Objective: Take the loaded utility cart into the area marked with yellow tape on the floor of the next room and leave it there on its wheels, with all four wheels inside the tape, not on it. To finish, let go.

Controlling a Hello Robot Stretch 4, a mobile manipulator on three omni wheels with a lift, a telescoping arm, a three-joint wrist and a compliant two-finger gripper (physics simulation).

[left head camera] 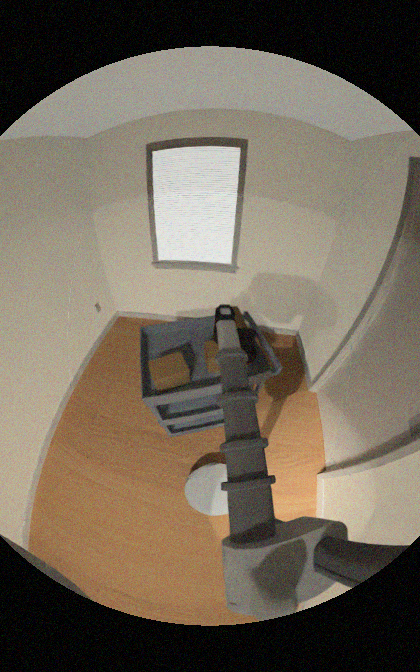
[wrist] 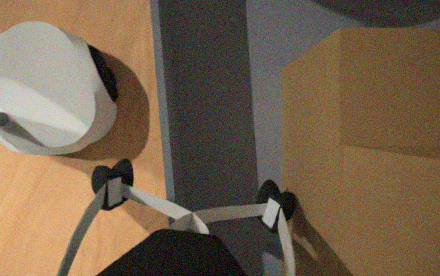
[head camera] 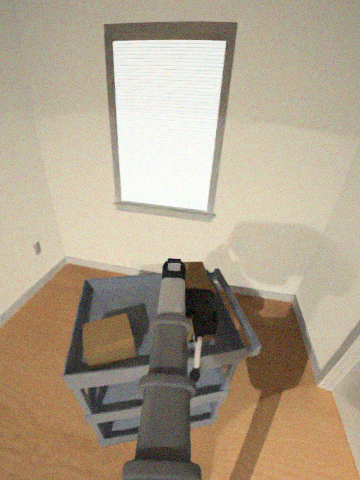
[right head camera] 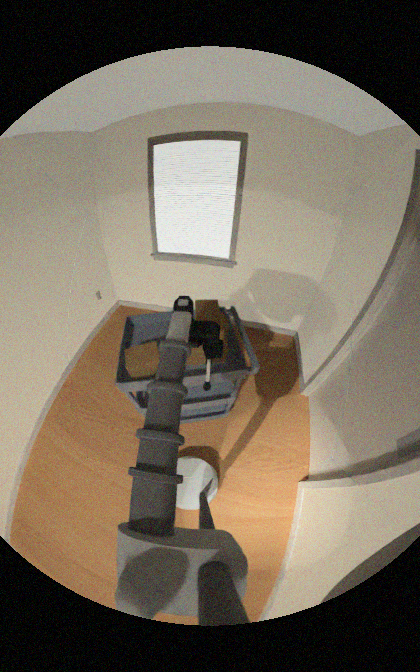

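The blue-grey utility cart stands upright with three shelves, its handle on the right. A brown box lies at the left of its top tray. A taller brown box stands near the handle, partly behind the wrist. My gripper is open and points down at the cart's near side wall, one fingertip on the floor side, the other beside a box. The yellow tape and the wheels do not show.
My round white base is on the wood floor on the near side of the cart. A wall with a window is close behind the cart. Side walls stand left and right, with pale trim at the right.
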